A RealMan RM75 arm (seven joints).
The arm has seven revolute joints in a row. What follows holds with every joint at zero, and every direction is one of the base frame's. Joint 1 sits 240.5 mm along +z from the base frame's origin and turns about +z. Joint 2 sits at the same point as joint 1 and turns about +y. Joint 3 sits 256 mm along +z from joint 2 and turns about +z. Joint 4 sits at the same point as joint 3 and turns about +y. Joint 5 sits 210 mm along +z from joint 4 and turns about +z. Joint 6 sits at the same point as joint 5 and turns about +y. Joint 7 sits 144 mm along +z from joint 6 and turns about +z. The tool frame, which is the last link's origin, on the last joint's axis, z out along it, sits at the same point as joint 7; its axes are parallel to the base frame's.
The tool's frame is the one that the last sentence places.
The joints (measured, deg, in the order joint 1, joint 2, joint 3, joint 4, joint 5, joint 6, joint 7), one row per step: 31.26 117.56 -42.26 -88.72 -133.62 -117.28 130.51; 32.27 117.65 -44.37 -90.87 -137.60 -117.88 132.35; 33.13 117.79 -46.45 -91.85 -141.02 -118.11 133.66; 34.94 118.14 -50.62 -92.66 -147.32 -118.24 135.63; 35.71 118.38 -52.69 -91.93 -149.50 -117.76 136.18; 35.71 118.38 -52.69 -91.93 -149.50 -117.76 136.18; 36.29 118.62 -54.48 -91.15 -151.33 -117.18 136.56; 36.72 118.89 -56.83 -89.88 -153.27 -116.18 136.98
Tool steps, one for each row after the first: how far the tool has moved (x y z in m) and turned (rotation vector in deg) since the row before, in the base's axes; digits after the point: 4 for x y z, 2 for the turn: -0.0043 0.0018 -0.0005 -0.35 -4.51 -1.12; -0.0026 0.0021 -0.0026 -0.54 -3.62 -1.02; -0.0051 0.0049 -0.0067 -1.11 -6.56 -1.40; -0.0017 0.0030 -0.0061 -0.94 -2.25 -0.33; 0.0000 0.0000 0.0000 0.00 0.00 0.00; -0.0009 0.0025 -0.0056 -0.77 -1.92 -0.22; 0.0004 0.0026 -0.0079 -1.03 -2.21 -0.29
